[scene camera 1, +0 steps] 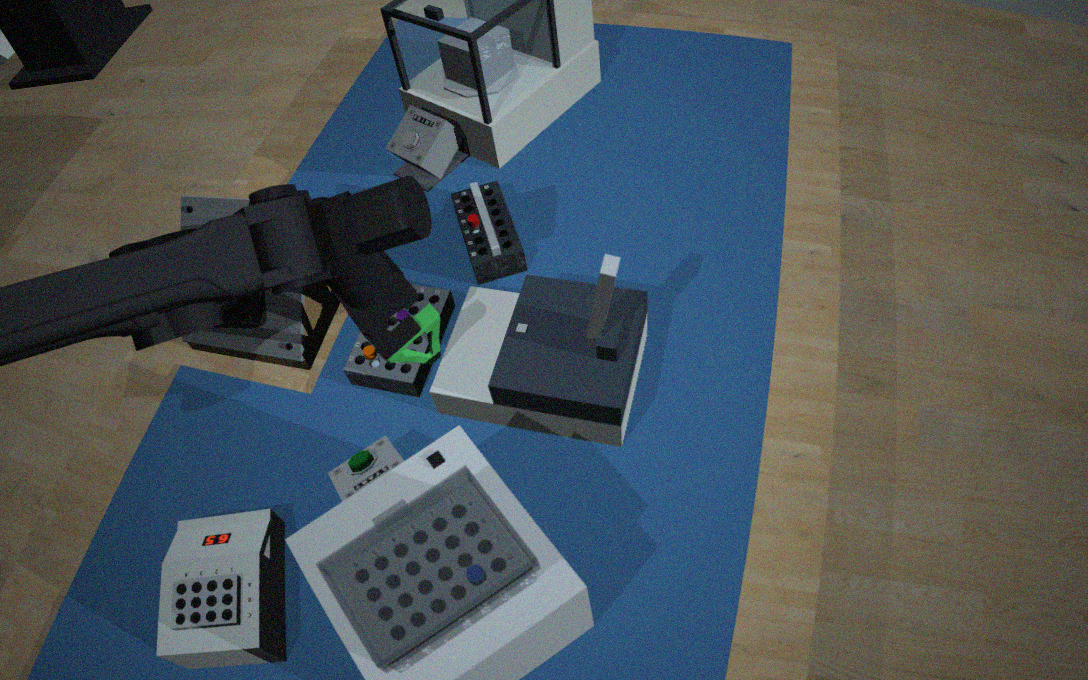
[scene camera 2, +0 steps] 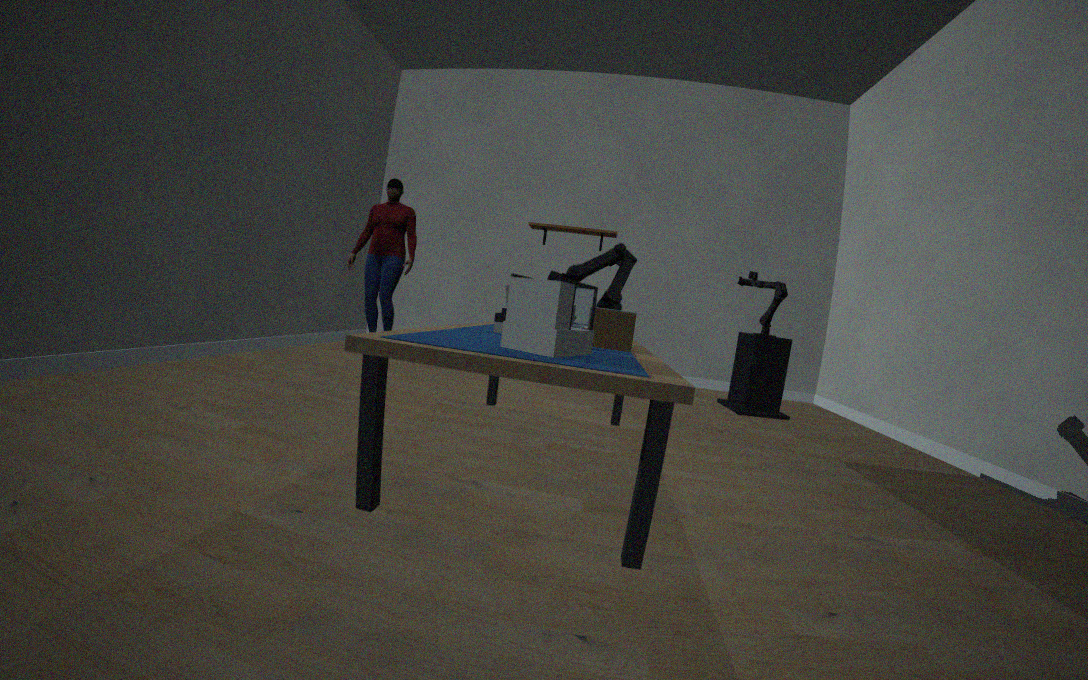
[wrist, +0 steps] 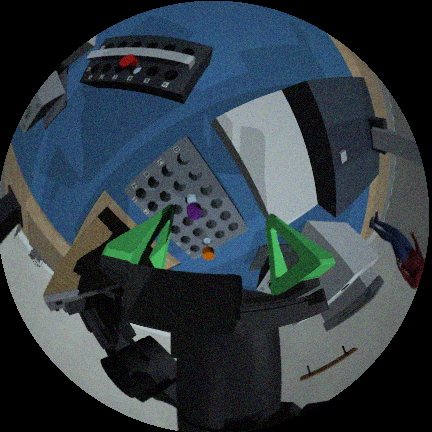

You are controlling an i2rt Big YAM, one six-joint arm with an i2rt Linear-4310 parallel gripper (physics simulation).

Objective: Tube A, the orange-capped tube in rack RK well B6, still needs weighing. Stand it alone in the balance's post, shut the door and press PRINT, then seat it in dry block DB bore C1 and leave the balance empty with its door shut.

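Tube A's orange cap shows at one end of the grey rack RK; a purple-capped tube stands in it too. My gripper is open and empty above the rack, fingertips spread on either side of the purple cap in the wrist view. The orange cap lies lower in that view, near the gripper's body. The balance stands at the top of scene camera 1; its door state is unclear. The PRINT box is beside it. Dry block DB reads 65, its bores dark.
A black rack holds a red-capped tube. A dark-lidded white machine with an upright handle stands beside RK. A large white block unit and a green-button box are nearer DB. A person stands beyond the table.
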